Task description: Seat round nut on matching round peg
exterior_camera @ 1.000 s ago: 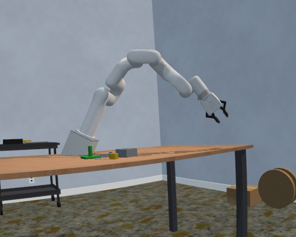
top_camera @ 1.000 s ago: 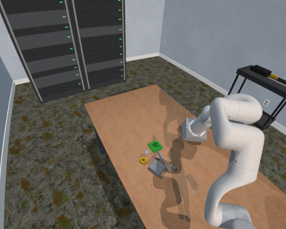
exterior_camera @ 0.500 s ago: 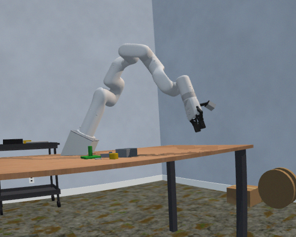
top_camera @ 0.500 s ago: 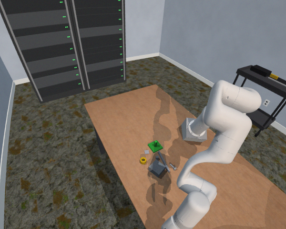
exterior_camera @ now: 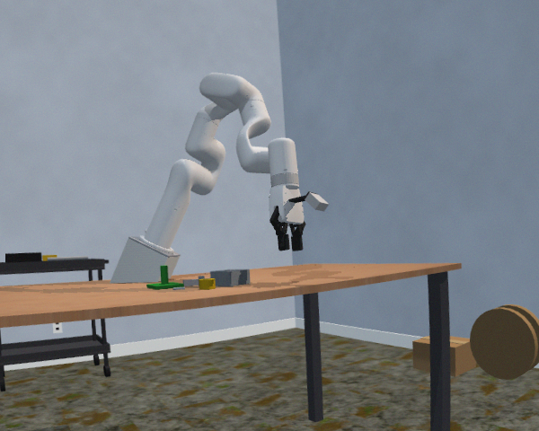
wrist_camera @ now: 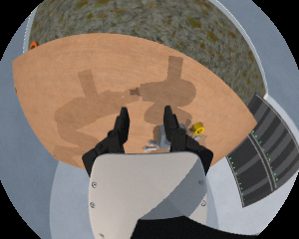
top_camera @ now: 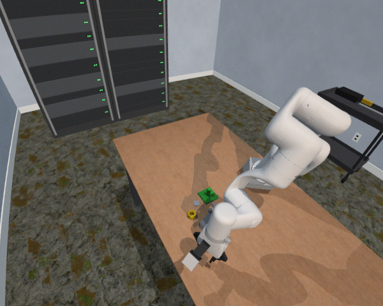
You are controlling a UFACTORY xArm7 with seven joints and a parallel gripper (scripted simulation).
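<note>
The grey square is 250 mm to the right of my hand, 160 mm behind it and 100 mm below it. The rest, counted from my hand: grey bar: 200 mm behind, 120 mm to the right, 90 mm below; then grey block: 130 mm behind, 110 mm to the right, 80 mm below; then bolt: 220 mm behind, 90 mm below, 50 mm to the right.
</note>
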